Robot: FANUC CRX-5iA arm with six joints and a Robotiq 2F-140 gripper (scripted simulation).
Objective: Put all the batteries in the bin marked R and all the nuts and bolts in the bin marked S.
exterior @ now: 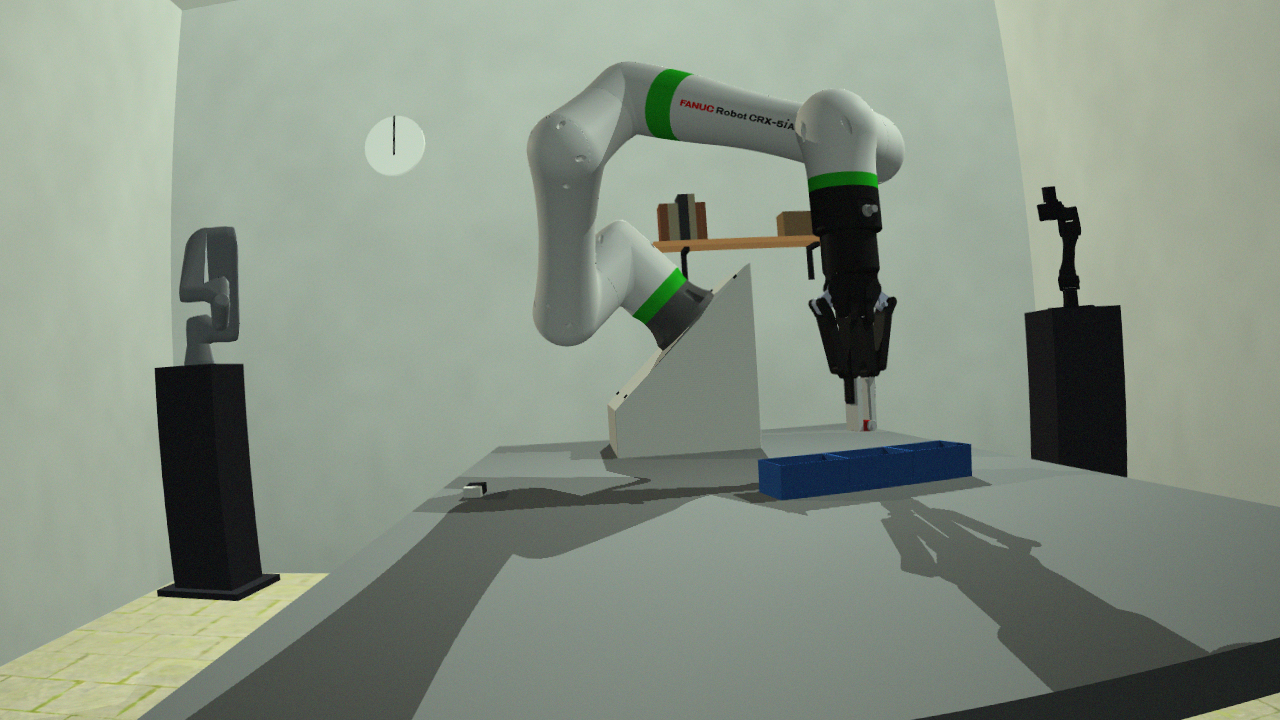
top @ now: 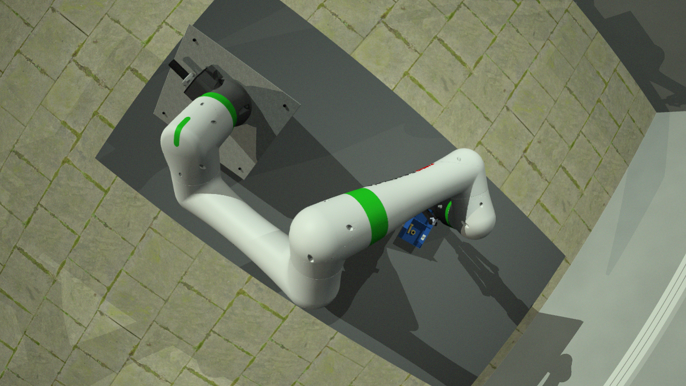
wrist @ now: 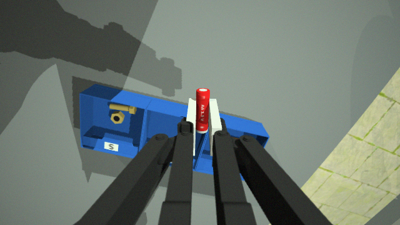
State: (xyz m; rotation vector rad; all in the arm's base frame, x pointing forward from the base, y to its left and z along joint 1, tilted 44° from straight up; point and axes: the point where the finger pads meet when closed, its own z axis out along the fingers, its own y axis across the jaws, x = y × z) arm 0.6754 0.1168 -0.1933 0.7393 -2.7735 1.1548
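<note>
The orange battery lies 8 cm to the left of my hand, 8 cm below it and 4 cm ahead of it. The rest, counted from my hand: red battery (3 cm below); then yellow bolt (8 cm to the right, 8 cm below, 7 cm ahead); then blue three-compartment bin (8 cm below, 7 cm ahead, 1 cm to the right).
</note>
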